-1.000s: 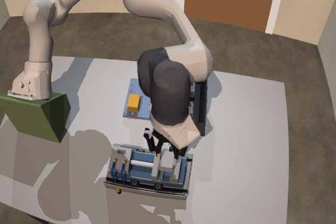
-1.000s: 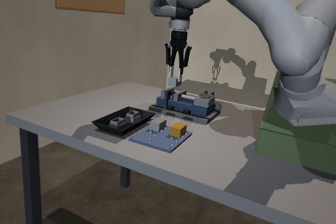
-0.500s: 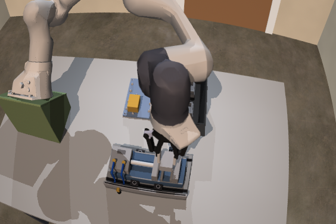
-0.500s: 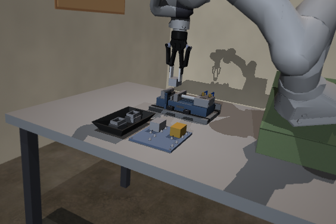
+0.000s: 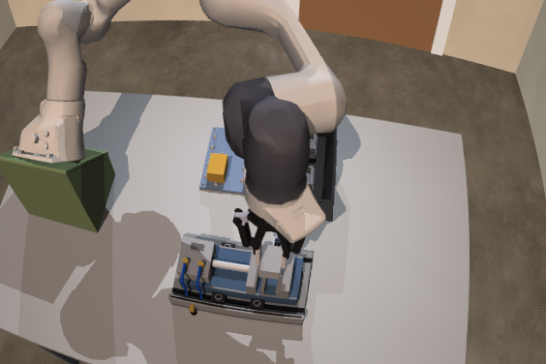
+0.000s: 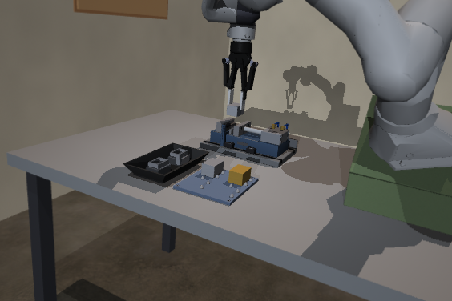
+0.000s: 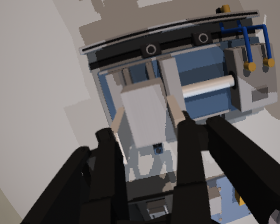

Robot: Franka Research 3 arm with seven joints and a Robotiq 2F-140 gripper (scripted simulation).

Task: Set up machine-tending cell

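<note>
My hand is 140 mm above the blue vise, 60 mm past it and 10 mm to the right of it. Also, from my hand: brass blank: 310 mm to the left, 150 mm below, 130 mm behind; aluminium blank: 300 mm to the left, 150 mm below, 40 mm behind.
</note>
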